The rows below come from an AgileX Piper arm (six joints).
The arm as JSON. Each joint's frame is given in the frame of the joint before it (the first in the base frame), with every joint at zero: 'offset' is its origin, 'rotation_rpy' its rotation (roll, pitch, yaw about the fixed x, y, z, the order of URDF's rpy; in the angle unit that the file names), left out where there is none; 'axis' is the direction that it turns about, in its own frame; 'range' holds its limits. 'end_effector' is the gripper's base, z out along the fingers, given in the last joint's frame.
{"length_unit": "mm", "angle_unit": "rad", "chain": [
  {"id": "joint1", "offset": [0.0, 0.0, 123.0], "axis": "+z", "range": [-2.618, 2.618]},
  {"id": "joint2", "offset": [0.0, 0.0, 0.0], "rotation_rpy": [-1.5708, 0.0, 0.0], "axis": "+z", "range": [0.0, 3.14]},
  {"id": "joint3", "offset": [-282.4, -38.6, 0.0], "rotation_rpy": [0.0, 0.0, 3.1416], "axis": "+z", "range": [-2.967, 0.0]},
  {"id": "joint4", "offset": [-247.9, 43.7, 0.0], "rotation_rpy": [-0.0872, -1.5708, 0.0], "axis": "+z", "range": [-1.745, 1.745]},
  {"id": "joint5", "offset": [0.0, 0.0, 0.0], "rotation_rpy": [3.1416, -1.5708, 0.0], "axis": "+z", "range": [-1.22, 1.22]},
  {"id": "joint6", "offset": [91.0, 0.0, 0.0], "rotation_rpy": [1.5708, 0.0, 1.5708], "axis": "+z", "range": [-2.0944, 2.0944]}
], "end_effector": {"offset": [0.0, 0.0, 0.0]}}
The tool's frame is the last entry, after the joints.
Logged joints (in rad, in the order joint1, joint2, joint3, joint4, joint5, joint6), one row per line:
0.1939, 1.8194, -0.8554, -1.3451, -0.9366, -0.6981
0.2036, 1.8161, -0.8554, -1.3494, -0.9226, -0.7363
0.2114, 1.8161, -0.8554, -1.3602, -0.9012, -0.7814
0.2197, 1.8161, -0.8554, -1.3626, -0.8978, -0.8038
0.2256, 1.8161, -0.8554, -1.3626, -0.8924, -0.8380
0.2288, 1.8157, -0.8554, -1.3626, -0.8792, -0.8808
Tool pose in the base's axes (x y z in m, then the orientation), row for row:
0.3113, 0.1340, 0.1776, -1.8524, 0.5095, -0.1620
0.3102, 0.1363, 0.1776, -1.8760, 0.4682, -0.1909
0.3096, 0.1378, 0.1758, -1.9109, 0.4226, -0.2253
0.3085, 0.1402, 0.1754, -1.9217, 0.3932, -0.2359
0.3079, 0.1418, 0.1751, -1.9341, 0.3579, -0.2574
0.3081, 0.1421, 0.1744, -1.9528, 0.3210, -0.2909
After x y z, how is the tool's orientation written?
As a rotation vector, in radians.
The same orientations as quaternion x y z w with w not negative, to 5 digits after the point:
-0.78927, 0.21709, -0.06902, 0.57023
-0.79727, 0.19898, -0.08113, 0.56408
-0.80827, 0.17875, -0.09530, 0.55286
-0.81203, 0.16615, -0.09968, 0.55051
-0.81611, 0.15102, -0.10861, 0.54714
-0.82157, 0.13505, -0.12239, 0.54019

